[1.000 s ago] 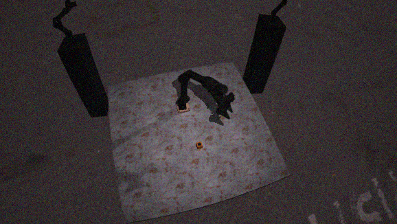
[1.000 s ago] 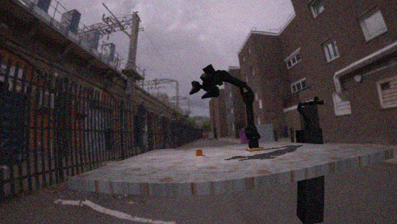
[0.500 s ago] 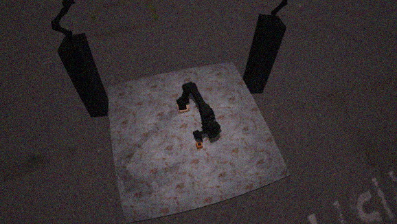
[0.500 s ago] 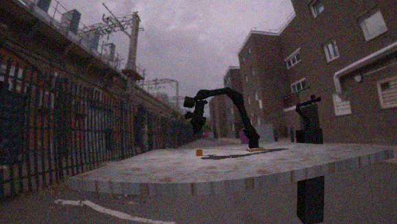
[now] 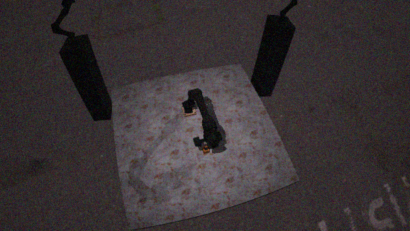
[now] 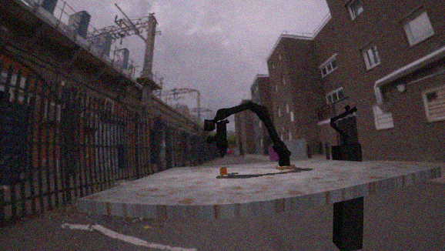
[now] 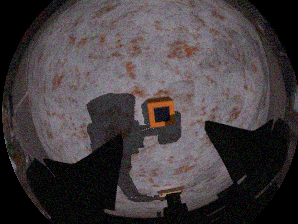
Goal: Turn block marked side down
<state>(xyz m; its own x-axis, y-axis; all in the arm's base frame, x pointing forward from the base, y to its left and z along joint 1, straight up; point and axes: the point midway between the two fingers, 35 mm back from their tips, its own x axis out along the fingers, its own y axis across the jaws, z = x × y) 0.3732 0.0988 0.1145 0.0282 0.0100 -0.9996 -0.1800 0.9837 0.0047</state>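
The orange block lies 7 cm below my gripper tip and 1 cm to the right of it.
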